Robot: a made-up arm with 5 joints.
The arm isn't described. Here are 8 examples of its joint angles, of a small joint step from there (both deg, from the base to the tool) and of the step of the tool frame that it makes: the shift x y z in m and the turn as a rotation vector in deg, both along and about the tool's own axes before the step.
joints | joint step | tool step
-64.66 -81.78 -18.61 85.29 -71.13 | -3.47 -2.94 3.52 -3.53 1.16 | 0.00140 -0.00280 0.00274 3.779 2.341 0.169
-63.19 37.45 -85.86 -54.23 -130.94 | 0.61 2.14 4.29 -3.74 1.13 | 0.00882 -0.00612 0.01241 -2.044 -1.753 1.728
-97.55 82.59 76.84 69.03 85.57 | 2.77 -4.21 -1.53 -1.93 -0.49 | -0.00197 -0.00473 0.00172 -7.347 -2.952 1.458
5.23 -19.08 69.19 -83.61 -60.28 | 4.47 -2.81 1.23 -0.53 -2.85 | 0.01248 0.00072 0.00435 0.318 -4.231 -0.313
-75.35 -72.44 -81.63 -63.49 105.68 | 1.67 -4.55 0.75 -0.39 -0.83 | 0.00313 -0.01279 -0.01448 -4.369 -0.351 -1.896
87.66 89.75 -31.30 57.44 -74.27 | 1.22 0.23 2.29 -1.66 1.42 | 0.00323 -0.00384 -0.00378 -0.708 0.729 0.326
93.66 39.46 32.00 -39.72 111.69 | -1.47 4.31 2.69 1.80 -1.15 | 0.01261 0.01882 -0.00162 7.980 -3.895 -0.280
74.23 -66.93 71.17 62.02 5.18 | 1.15 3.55 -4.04 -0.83 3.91 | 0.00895 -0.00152 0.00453 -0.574 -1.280 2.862
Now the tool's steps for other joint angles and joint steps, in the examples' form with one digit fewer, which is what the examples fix.
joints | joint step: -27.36 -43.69 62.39 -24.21 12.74 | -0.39 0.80 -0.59 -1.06 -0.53
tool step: 0.0016 0.0006 -0.0016 0.24 -0.90 -0.57
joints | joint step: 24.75 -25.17 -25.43 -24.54 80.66 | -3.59 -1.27 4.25 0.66 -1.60
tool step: 0.0044 0.0069 0.0032 3.78 -0.19 -5.04
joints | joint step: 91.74 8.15 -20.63 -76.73 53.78 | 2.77 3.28 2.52 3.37 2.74
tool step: -0.0192 0.0086 0.0122 7.10 5.81 5.49
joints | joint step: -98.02 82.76 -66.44 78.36 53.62 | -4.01 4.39 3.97 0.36 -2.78
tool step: 0.0042 0.0213 -0.0214 6.21 6.15 1.19
